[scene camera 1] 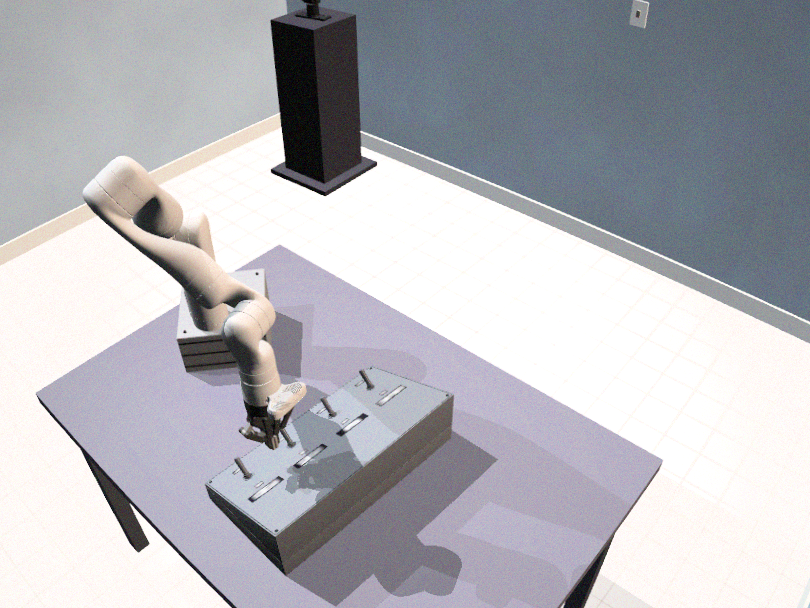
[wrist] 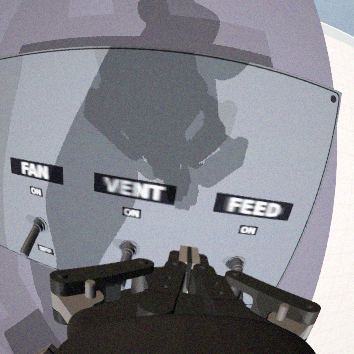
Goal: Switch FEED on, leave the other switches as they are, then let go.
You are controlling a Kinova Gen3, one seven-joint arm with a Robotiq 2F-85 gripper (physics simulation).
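The sloped grey switch panel carries a row of metal levers. The FEED lever, nearest the panel's left end in the scene view, leans toward the arm's side, away from its ON mark; my right finger linkage hides most of it in the wrist view. The VENT lever and FAN lever lean the same way. My gripper is shut and empty, with its tips between the FEED and VENT levers, apart from both.
A fourth lever stands at the panel's far end. Slotted windows lie beside the levers. The panel stands on the purple table, and the arm's base block is behind it. A black pedestal stands on the floor beyond.
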